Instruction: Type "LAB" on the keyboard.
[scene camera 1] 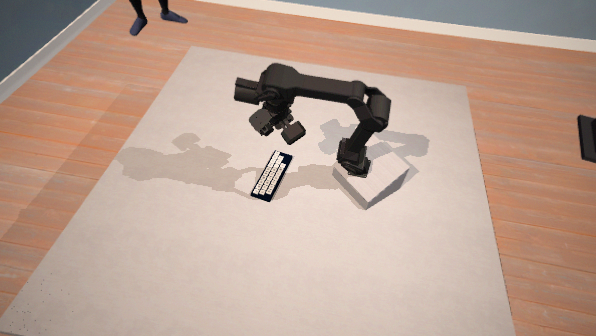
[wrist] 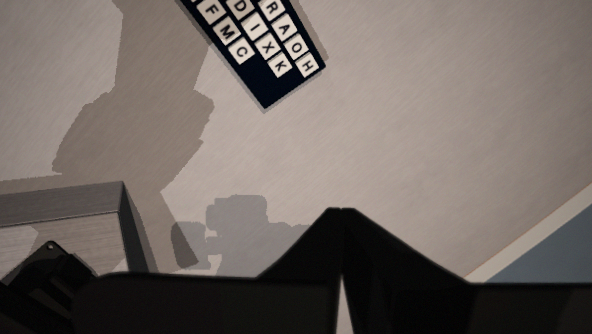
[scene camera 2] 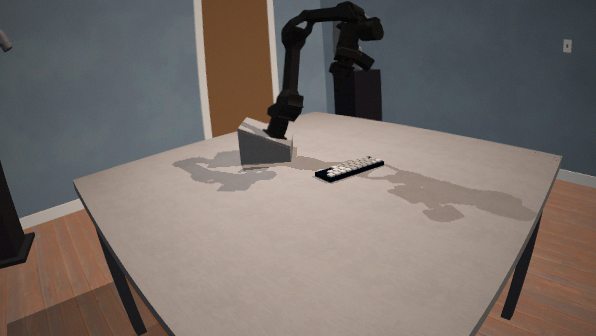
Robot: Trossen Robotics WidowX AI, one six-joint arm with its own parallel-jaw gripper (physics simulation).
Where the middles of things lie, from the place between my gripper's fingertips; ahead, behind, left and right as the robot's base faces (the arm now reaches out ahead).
The dark keyboard (scene camera 2: 353, 167) lies 23 cm below my hand, 3 cm to the left of it and 1 cm ahead of it.
